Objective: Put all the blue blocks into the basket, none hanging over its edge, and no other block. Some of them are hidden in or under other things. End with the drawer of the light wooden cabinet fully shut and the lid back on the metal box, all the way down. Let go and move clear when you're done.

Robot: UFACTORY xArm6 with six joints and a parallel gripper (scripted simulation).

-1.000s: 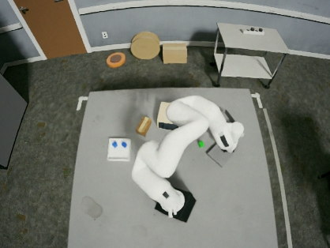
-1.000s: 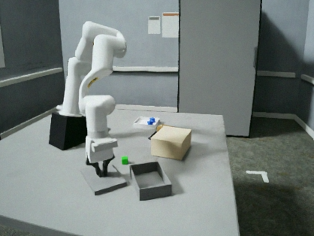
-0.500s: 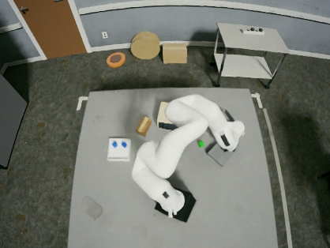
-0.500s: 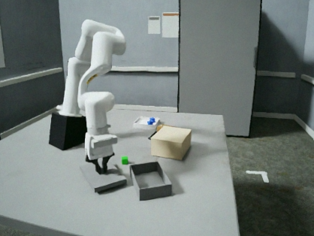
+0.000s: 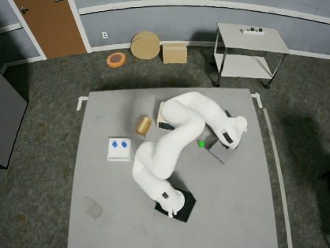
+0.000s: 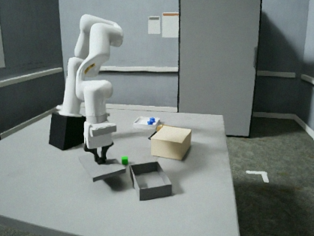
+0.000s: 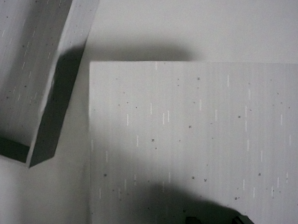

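My gripper is now 200 mm short of the metal box, 70 mm above it and 20 mm to the left of it. Round my hand: lid 30 mm below; then dark-rimmed drawer 310 mm to the left, 240 mm ahead, 60 mm below; then green block 140 mm to the left, 80 mm below, 60 mm ahead.
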